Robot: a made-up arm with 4 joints. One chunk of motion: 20 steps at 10 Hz.
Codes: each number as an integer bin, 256 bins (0 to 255) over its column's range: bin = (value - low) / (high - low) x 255, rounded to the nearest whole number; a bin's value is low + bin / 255 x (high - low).
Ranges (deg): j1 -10..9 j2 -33..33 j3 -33..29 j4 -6..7
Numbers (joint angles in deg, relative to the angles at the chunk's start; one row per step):
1: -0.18 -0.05 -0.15 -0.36
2: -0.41 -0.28 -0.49 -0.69
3: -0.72 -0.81 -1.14 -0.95
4: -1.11 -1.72 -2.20 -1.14
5: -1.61 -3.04 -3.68 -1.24
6: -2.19 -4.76 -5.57 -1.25
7: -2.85 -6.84 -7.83 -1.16
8: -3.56 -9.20 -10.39 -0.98
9: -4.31 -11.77 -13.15 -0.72
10: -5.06 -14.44 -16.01 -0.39
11: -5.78 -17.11 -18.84 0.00
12: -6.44 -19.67 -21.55 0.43
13: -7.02 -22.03 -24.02 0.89
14: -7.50 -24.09 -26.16 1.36
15: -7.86 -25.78 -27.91 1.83
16: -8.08 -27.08 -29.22 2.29
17: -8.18 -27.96 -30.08 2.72
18: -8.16 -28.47 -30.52 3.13
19: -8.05 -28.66 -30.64 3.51
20: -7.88 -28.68 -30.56 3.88
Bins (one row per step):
1: 132 127 135 111
2: 129 126 134 104
3: 125 124 131 99
4: 119 121 127 95
5: 113 116 121 93
6: 105 109 113 93
7: 96 101 104 95
8: 86 92 93 98
9: 76 82 82 104
10: 66 72 70 110
11: 57 61 58 118
12: 48 52 47 126
13: 40 42 37 135
14: 34 34 28 144
15: 29 28 21 154
16: 26 23 16 163
17: 24 19 12 171
18: 25 18 10 179
19: 26 17 10 187
20: 28 17 10 194

